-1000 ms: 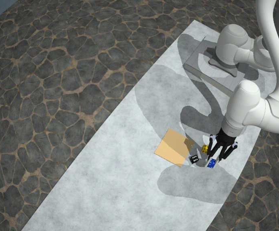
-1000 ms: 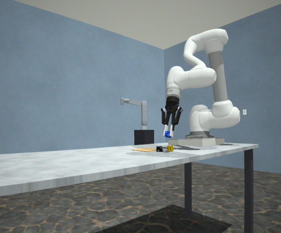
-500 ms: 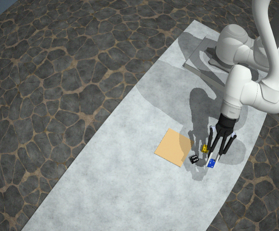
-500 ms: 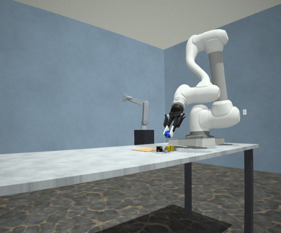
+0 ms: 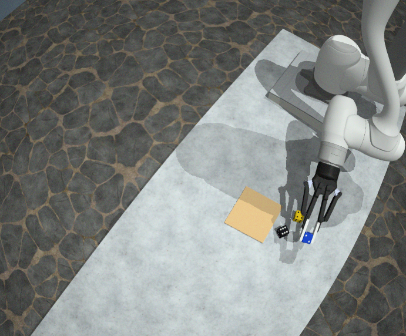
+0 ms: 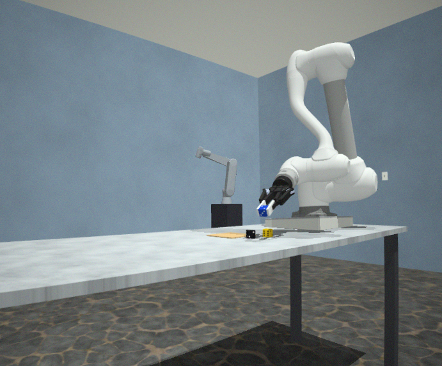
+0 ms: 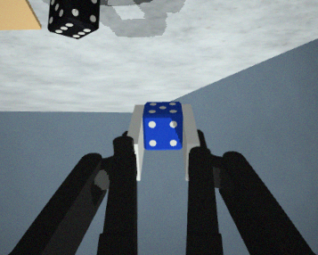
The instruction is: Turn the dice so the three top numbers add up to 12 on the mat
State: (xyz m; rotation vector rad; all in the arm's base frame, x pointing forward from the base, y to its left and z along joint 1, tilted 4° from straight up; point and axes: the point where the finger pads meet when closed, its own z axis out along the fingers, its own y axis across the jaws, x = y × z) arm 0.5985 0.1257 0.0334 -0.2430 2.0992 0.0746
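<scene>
Now: the yellow die 10 cm below my hand, 6 cm behind it and 4 cm to the right of it. Also, from my hand: black die (10 cm below, 7 cm to the right, 1 cm ahead); blue die (2 cm ahead, 1 cm below); tan mat (18 cm to the right, 11 cm below, 1 cm behind).
</scene>
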